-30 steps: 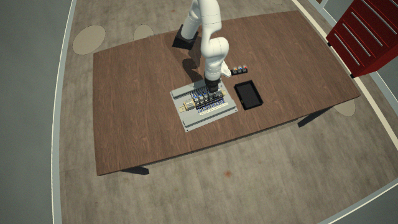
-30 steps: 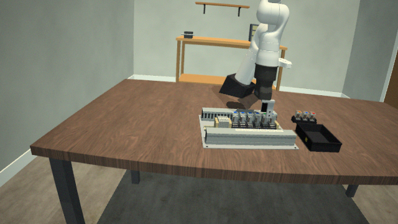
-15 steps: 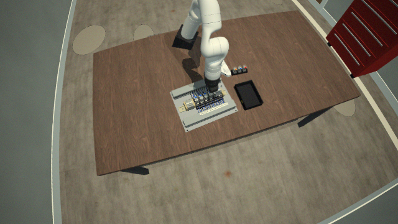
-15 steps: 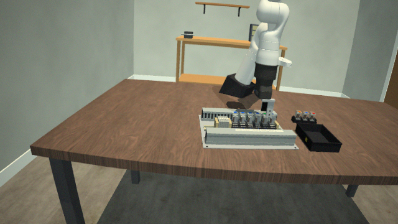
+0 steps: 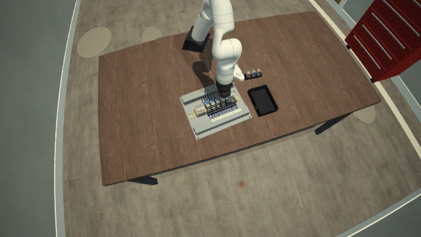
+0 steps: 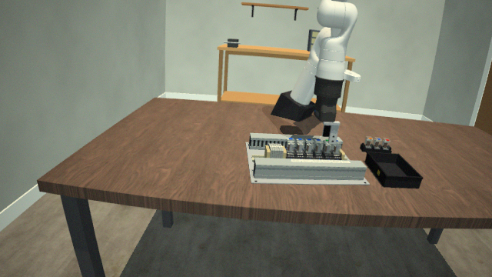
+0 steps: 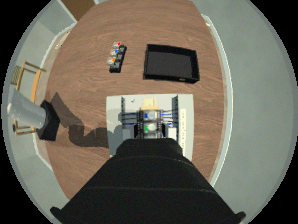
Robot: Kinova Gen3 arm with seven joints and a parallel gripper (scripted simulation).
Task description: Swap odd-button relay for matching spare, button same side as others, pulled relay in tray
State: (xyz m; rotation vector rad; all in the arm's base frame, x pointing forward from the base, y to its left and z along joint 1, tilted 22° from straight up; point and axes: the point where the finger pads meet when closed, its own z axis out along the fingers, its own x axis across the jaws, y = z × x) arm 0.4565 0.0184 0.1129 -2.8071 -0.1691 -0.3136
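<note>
Now: hand 4 cm above the grey relay. Also, from my hand: black tray: 20 cm to the left, 7 cm below, 4 cm ahead; then black stand: 20 cm to the left, 14 cm behind, 8 cm below.
</note>
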